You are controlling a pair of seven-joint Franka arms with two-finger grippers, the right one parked.
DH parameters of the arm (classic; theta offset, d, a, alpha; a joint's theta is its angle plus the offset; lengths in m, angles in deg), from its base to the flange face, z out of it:
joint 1: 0 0.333 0 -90
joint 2: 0 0 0 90
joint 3: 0 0.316 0.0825 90
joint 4: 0 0 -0.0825 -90
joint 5: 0 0.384 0 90
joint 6: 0 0 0.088 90
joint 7: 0 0.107 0 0
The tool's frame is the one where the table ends.
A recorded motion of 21 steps. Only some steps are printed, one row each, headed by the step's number.
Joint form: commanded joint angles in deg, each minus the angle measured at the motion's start. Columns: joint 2, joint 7, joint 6, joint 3, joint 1, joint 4, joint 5.
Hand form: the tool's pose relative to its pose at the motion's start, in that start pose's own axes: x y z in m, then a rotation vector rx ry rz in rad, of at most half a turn. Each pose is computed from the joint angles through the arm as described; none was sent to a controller.
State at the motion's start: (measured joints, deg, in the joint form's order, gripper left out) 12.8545 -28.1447 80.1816 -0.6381 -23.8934 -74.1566 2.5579
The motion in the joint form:
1: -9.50 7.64 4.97 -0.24 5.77 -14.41 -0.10
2: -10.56 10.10 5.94 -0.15 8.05 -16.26 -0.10
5: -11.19 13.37 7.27 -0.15 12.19 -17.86 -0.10
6: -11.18 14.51 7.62 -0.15 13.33 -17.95 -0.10
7: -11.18 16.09 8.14 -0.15 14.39 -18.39 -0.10
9: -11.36 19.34 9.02 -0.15 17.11 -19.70 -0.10
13: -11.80 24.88 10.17 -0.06 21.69 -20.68 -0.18
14: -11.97 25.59 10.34 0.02 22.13 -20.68 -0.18
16: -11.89 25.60 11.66 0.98 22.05 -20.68 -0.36
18: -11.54 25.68 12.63 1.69 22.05 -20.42 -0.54
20: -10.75 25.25 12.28 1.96 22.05 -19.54 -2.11
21: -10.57 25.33 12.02 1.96 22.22 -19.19 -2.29
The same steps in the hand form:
1: -0.0134 -0.0669 0.0194 -0.0089 -0.0072 0.0416
2: -0.0089 -0.0896 0.0244 -0.0135 -0.0074 0.0440
5: 0.0024 -0.1277 0.0322 -0.0219 -0.0068 0.0300
6: 0.0061 -0.1381 0.0332 -0.0249 -0.0040 0.0302
7: 0.0094 -0.1476 0.0367 -0.0269 -0.0037 0.0397
9: 0.0153 -0.1726 0.0463 -0.0305 -0.0108 0.0502
13: 0.0217 -0.2169 0.0521 -0.0410 -0.0046 0.0661
14: 0.0217 -0.2221 0.0507 -0.0423 0.0009 0.0692
16: 0.0253 -0.2300 0.0501 -0.0480 0.0213 0.0537
18: 0.0296 -0.2361 0.0503 -0.0527 0.0356 0.0423
20: 0.0333 -0.2355 0.0510 -0.0798 0.0288 0.0294
21: 0.0341 -0.2368 0.0503 -0.0830 0.0269 0.0278

